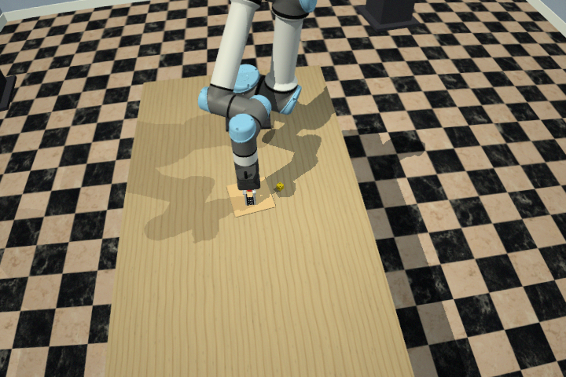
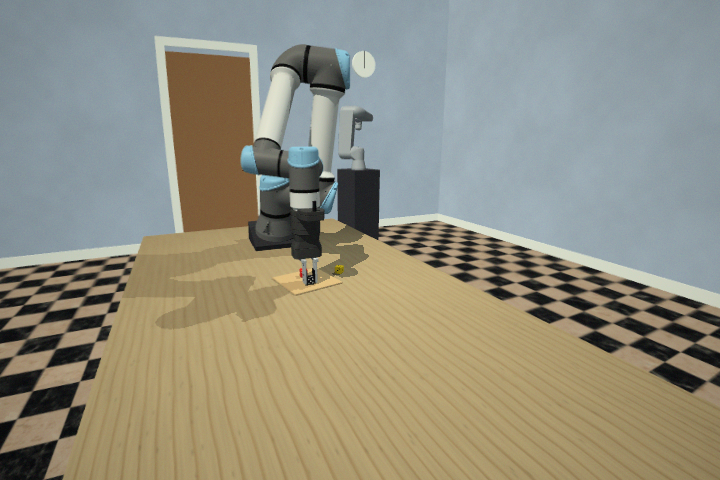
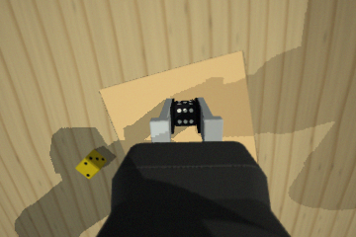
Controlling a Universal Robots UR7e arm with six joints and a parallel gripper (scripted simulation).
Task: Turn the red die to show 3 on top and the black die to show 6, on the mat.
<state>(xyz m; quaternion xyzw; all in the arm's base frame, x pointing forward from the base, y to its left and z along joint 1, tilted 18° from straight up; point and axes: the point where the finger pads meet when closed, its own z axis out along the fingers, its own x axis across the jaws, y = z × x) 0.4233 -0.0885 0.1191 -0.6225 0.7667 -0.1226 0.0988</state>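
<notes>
Now: the black die 1 cm below my hand. The rest, counted from my hand: red die 6 cm behind, 1 cm to the left, 1 cm below; then yellow die 12 cm to the left, 4 cm behind, 2 cm below; then tan mat 3 cm behind, 2 cm below, 1 cm to the left.
</notes>
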